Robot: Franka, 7 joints.
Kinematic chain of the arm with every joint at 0, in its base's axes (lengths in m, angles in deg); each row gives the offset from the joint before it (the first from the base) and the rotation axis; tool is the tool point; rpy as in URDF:
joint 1: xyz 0 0 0.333 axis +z
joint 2: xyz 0 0 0 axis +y
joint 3: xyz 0 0 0.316 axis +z
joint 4: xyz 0.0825 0 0 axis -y
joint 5: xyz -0.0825 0 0.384 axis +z
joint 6: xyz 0 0 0 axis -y
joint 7: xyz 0.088 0 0 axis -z
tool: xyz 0 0 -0.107 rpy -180 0 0
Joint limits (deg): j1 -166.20..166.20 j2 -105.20..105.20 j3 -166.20..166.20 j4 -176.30..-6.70 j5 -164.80..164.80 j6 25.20..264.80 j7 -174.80..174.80
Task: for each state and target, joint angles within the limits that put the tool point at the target. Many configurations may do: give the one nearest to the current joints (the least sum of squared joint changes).
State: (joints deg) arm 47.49 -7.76 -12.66 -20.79 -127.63 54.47 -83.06
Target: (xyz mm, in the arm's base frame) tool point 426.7 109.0 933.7
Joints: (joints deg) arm 36.87 19.68 -13.54 -40.23 -118.40 49.26 -83.06
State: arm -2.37 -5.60 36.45 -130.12 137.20 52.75 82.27
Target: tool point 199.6 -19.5 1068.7
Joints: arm -17.47 -23.35 -1.35 -78.65 155.91 72.63 82.27
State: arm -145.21 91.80 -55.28 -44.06 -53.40 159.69 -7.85
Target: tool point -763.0 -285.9 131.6
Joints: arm -138.48 85.98 -55.26 -47.59 -54.61 162.79 -7.85
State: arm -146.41 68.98 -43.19 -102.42 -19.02 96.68 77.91
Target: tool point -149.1 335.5 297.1
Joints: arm -152.20 71.88 -77.99 -137.52 -24.25 78.32 77.91
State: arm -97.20 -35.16 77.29 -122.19 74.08 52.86 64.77
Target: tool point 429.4 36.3 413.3
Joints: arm -95.76 -34.21 74.79 -128.15 70.81 48.51 64.77
